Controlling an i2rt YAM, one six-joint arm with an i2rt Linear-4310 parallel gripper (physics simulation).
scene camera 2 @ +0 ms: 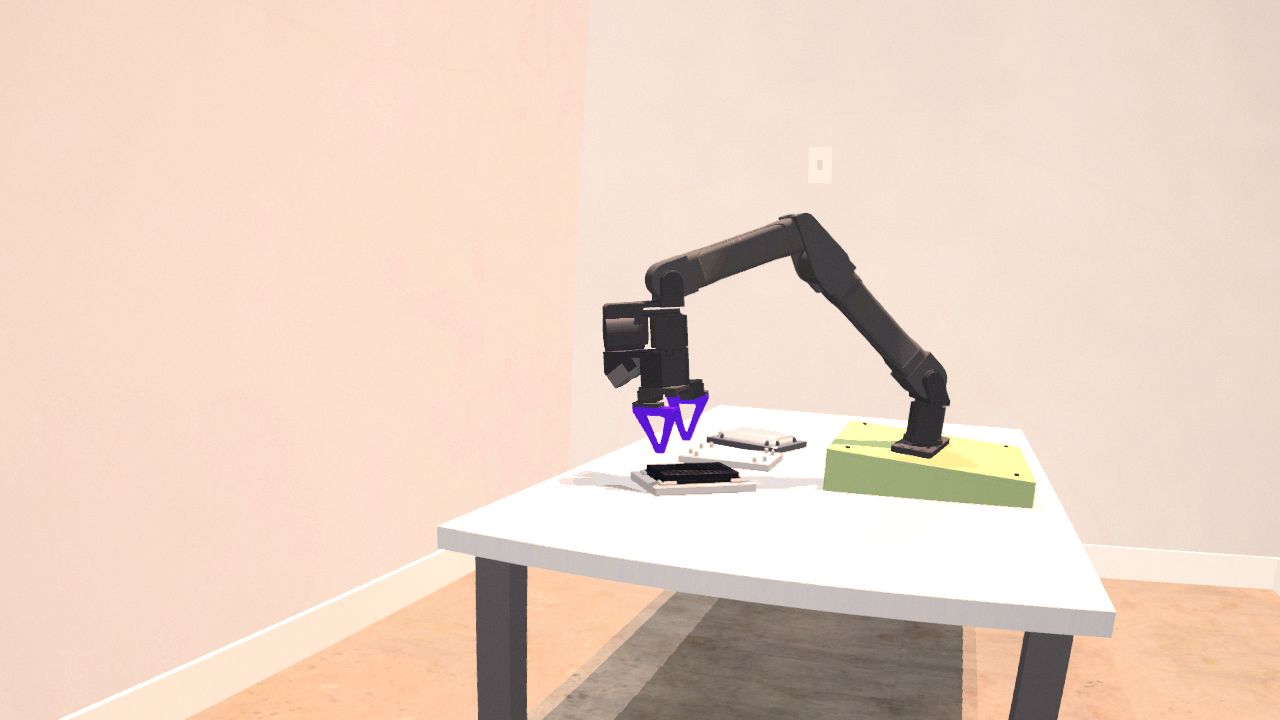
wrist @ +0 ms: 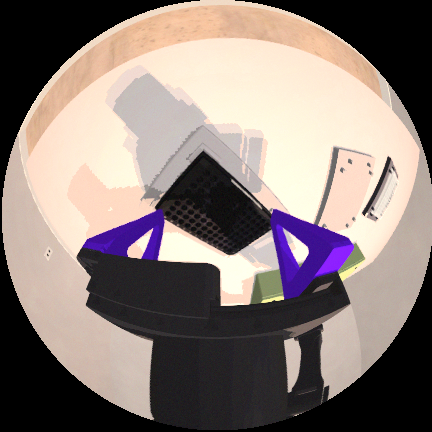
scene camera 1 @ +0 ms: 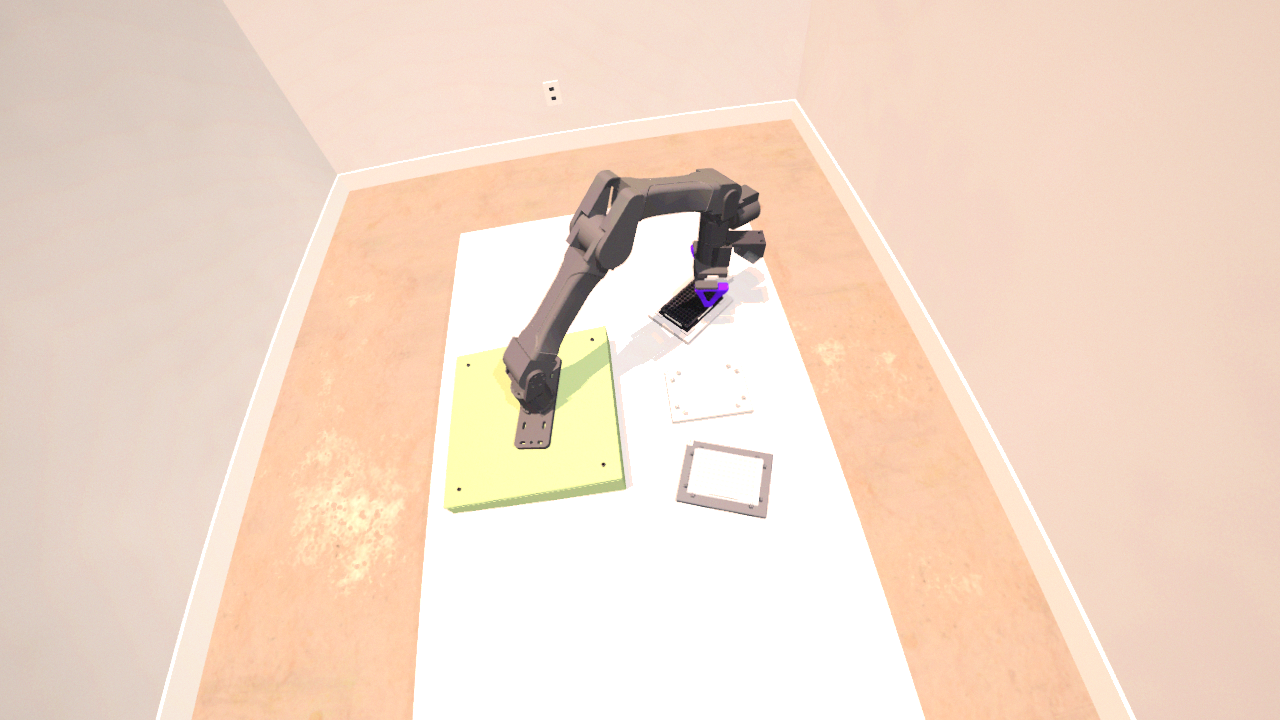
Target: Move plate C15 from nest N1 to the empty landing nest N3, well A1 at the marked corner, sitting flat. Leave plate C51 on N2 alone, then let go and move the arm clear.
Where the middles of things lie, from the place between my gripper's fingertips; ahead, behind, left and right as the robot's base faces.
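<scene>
The black perforated plate (scene camera 2: 710, 472) is 40 mm below my hand, 30 mm behind it and 10 mm to the right of it. Going by their middles, that plate is the nearest to my hand of the things named here. There's also the grey-framed tray (scene camera 1: 737, 478), and that's 410 mm to the right of my hand, 20 mm ahead of it and 40 mm below it.
</scene>
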